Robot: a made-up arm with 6 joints. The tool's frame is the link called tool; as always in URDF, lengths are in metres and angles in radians.
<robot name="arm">
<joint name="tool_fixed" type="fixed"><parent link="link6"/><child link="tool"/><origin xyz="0 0 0" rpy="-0.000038 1.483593 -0.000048"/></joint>
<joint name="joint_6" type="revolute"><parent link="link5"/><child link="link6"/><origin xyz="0.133 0 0.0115"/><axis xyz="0.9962 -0.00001 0.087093"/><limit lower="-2.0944" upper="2.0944" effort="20" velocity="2.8"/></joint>
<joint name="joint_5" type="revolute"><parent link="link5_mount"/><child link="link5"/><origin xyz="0 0 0"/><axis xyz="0.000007 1 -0.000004"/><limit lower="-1.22" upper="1.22" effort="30" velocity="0.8"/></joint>
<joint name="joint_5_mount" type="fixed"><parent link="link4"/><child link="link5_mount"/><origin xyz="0 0 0"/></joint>
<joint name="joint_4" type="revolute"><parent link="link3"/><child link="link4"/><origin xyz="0.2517 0 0.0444"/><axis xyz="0.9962 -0.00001 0.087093"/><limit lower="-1.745" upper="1.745" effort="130" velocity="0.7"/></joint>
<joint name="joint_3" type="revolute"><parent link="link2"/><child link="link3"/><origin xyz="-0.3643 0 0.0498"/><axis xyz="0.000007 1 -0.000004"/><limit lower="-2.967" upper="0" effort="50" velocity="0.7"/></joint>
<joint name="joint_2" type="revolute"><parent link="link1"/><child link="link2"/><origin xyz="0 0 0"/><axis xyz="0.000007 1 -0.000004"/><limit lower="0" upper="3.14" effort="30" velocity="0.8"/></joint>
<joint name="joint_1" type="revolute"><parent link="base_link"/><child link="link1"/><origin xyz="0 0 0.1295"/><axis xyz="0 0 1"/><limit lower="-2.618" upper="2.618" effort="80" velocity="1"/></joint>
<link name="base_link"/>
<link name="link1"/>
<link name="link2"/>
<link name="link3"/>
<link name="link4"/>
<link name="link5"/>
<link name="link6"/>
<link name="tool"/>
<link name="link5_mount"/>
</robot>
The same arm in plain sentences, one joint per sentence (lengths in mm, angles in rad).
The arm has six revolute joints in a row. What follows holds with every joint at zero, and every direction is one of the base frame's. Joint 1 sits 129.5 mm along +z from the base frame's origin and rotates about +z, from -2.618 to 2.618 rad. Joint 2 sits at the same point as joint 1 and rotates about +y, from 0 to 3.14 rad. Joint 3 sits 364.3 mm along -x and 49.8 mm along +z from joint 2 and rotates about +y, from -2.967 to 0 rad. Joint 4 sits 251.7 mm along +x and 44.4 mm along +z from joint 3 and rotates about the direction (0.9962, 0, 0.0871), from -1.745 to 1.745 rad. Joint 5 sits at the same point as joint 4 and rotates about +y, from -1.22 to 1.22 rad. Joint 6 sits 133 mm along +x and 11.5 mm along +z from joint 5 and rotates about the direction (0.9962, 0, 0.0871), from -2.0944 to 2.0944 rad. The tool frame, which is the frame that the pose is given for, sits at the same point as joint 6; its axes are the base frame's turned by roll 0, pitch 1.4836 and yaw 0 rad (as in URDF: about the fixed x, then y, then z).
